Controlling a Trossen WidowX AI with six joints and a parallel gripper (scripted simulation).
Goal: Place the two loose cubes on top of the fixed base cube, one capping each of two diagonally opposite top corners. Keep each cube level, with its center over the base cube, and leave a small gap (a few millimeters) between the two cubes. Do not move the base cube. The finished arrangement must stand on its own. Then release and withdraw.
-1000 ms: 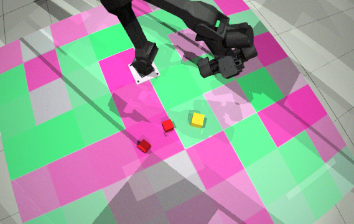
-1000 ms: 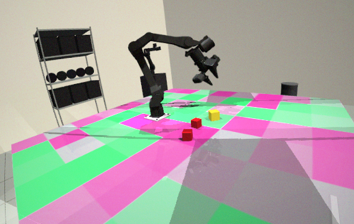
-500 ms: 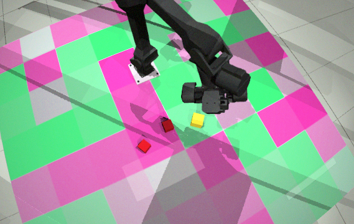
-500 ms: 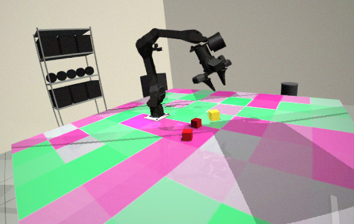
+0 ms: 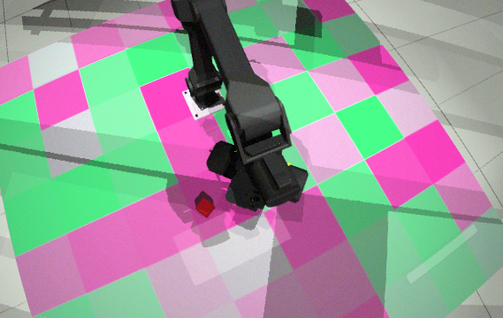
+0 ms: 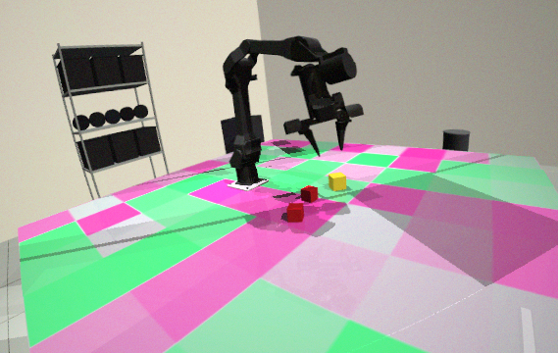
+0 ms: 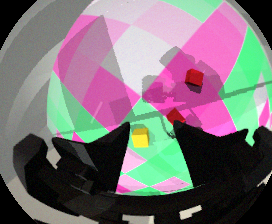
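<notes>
The red cube lies 11 cm to the right of my gripper tip, 11 cm below it and 5 cm behind it. Also, from my gripper tip: yellow cube (11 cm below, 10 cm to the left, 2 cm behind).
</notes>
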